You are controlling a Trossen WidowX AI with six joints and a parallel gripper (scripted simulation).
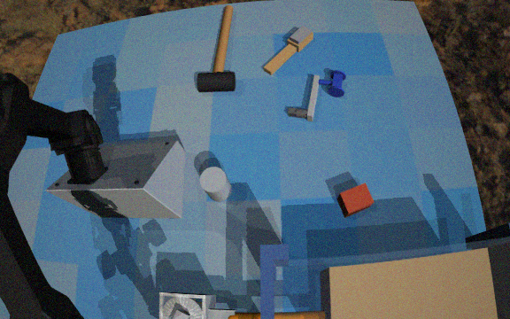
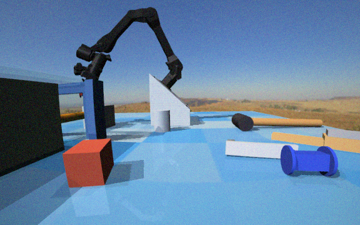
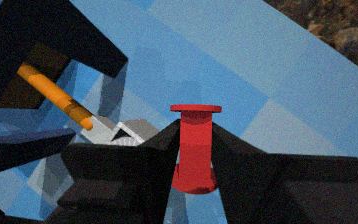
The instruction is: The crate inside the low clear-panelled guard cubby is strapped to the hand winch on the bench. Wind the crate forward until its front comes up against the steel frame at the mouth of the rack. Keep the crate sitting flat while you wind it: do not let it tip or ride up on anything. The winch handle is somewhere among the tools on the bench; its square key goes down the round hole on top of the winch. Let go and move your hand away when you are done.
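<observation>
Now: the frame 19 cm ahead of my gripper tip, 11 cm to the left of it and 3 cm below it. Also, from my gripper tip: crank with blue grip: 62 cm to the left, 29 cm ahead, 12 cm below; then red grip: 1 cm to the left, 1 cm behind; then winch: 10 cm to the left, 10 cm below, 1 cm ahead.
</observation>
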